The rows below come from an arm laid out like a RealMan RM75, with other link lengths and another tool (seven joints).
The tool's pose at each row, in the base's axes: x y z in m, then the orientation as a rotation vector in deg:
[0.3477, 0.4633, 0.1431, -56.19, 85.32, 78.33]
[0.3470, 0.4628, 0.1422, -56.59, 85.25, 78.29]
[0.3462, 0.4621, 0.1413, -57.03, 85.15, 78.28]
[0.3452, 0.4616, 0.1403, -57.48, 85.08, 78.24]
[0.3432, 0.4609, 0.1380, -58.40, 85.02, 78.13]
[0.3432, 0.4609, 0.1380, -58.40, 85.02, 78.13]
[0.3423, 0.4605, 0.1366, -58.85, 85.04, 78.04]
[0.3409, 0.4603, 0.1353, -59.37, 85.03, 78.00]
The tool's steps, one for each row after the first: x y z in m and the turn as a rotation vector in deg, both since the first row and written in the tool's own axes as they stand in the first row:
[0.0011, 0.0003, -0.0005, -0.18, 0.21, -0.19]
[0.0022, 0.0007, -0.0013, -0.41, 0.42, -0.38]
[0.0034, 0.0013, -0.0018, -0.61, 0.67, -0.58]
[0.0063, 0.0024, -0.0027, -0.99, 1.22, -0.96]
[0.0063, 0.0024, -0.0027, -0.99, 1.22, -0.96]
[0.0079, 0.0028, -0.0031, -1.14, 1.52, -1.13]
[0.0095, 0.0037, -0.0034, -1.36, 1.85, -1.31]

